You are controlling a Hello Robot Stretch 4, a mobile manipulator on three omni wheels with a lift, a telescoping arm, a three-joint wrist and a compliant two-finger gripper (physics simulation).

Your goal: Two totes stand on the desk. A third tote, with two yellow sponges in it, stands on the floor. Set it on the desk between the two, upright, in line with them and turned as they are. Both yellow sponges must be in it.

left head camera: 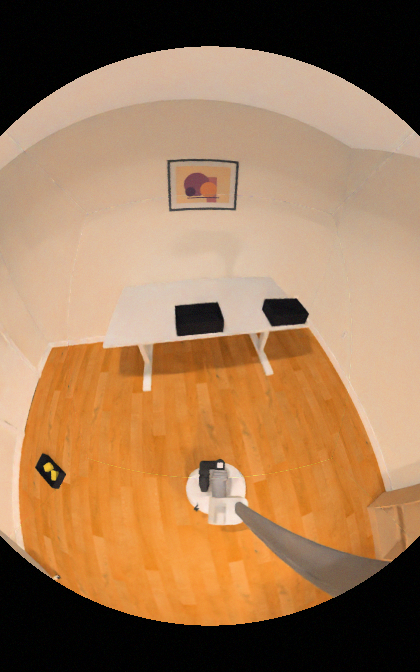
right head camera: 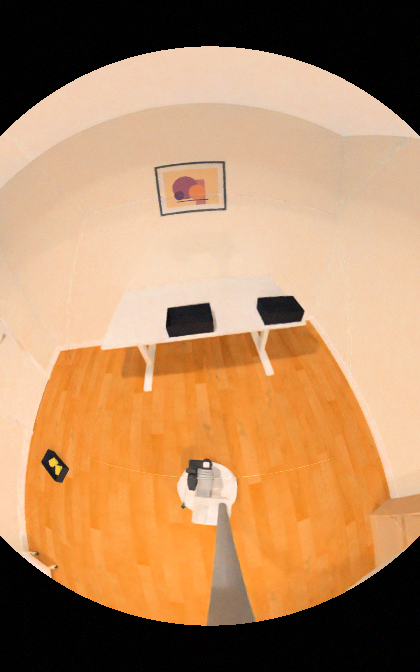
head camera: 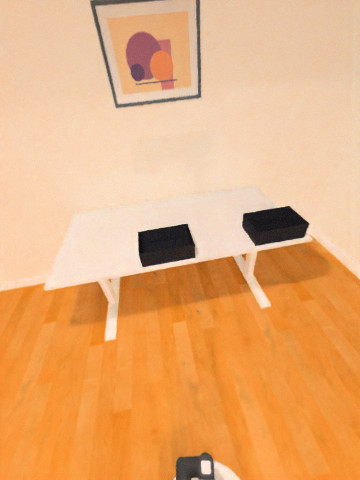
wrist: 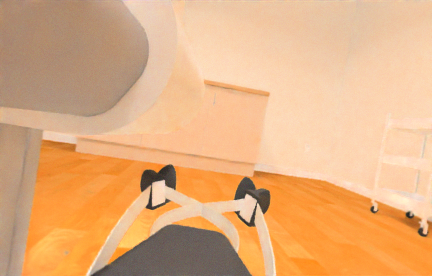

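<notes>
Two black totes stand on the white desk [head camera: 100, 240] [left head camera: 145, 310] [right head camera: 140, 310]. The left tote [head camera: 166, 246] [left head camera: 199, 319] [right head camera: 190, 320] is near the front edge, around the desk's middle. The right tote [head camera: 275, 226] [left head camera: 285, 312] [right head camera: 280, 310] is near the right end. The third tote [left head camera: 41, 467] [right head camera: 60, 477] stands on the floor at the far left of both side head views, turned at a slant, with two yellow sponges [left head camera: 48, 467] [right head camera: 58, 469] in it. My gripper [wrist: 206, 185] is open and empty in the wrist view, far from all totes.
A framed picture [head camera: 150, 55] hangs above the desk. The desk's legs [head camera: 111, 320] [head camera: 260, 292] stand on the floor. A wooden unit [left head camera: 387, 525] [right head camera: 397, 537] is at the right. In the wrist view, a low cabinet [wrist: 230, 130] stands against the wall, and a white trolley [wrist: 405, 161] is at the right.
</notes>
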